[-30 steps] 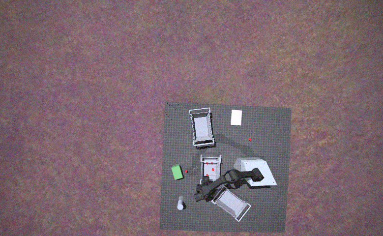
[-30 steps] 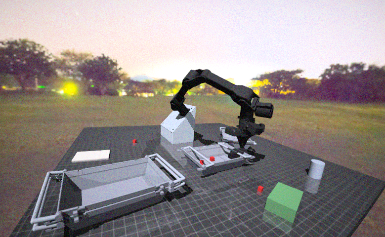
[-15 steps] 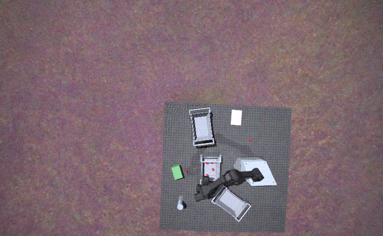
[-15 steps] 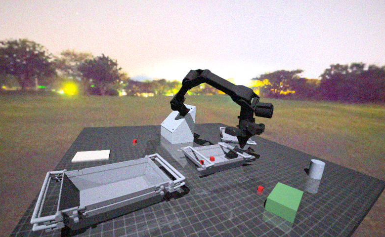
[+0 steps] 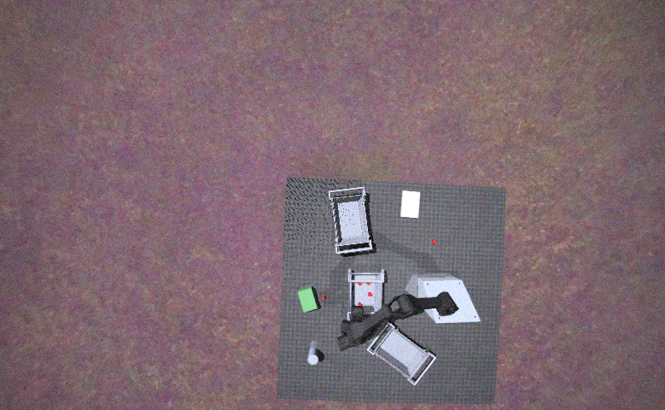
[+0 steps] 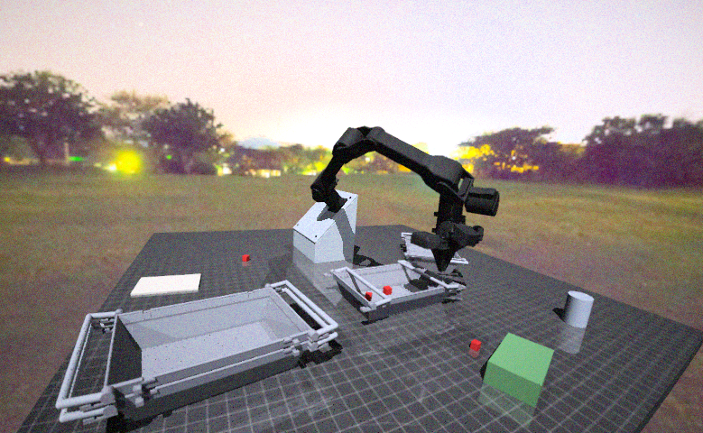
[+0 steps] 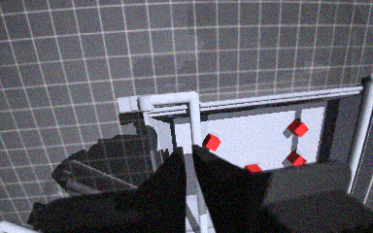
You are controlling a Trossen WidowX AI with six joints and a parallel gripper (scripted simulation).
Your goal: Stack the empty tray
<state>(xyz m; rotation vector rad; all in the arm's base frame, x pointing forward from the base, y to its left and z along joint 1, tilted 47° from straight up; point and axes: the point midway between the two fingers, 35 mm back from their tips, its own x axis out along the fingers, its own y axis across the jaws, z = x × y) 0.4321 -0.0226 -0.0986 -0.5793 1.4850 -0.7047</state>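
The grey tray is 250 mm behind my gripper tip, 240 mm to the left of it and 40 mm below it. From my gripper tip the other things lie so: grey cylinder: 240 mm ahead, 230 mm to the left, 50 mm below; white slab: 590 mm to the right, 360 mm behind, 90 mm below; green block: 260 mm ahead, 90 mm to the right, 70 mm below.
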